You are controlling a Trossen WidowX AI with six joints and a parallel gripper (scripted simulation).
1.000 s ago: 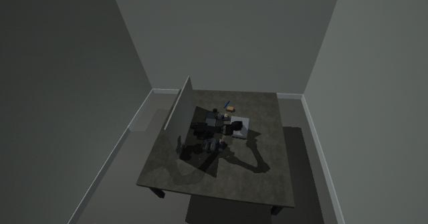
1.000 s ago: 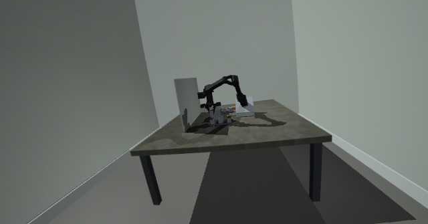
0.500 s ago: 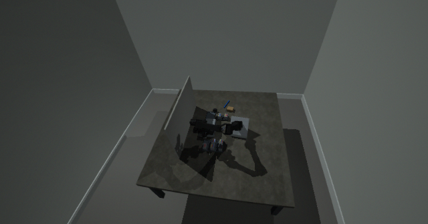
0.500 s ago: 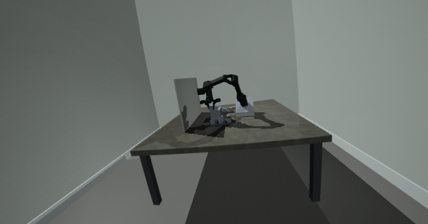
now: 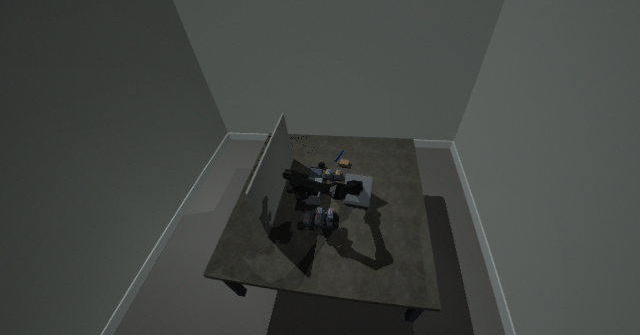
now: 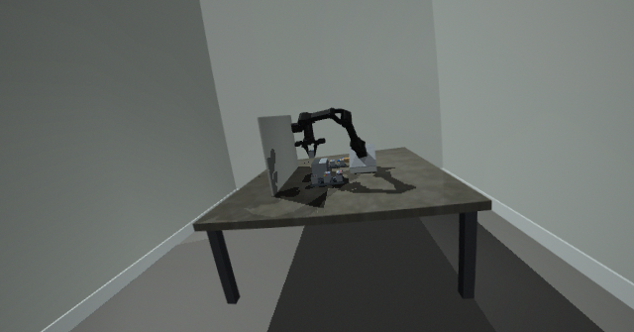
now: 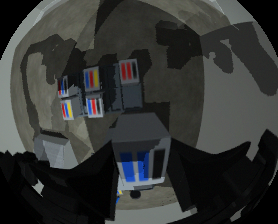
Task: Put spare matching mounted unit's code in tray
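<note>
My gripper tip is now 10 mm past the tray, 350 mm to the left of it and 170 mm above it. From my gripper tip the other things lie so: mounted unit 30 mm behind, 140 mm to the right, 120 mm below; then upright grey panel 210 mm ahead, 160 mm to the right, 60 mm above; then small orange block 230 mm behind, 450 mm to the right, 150 mm below.
</note>
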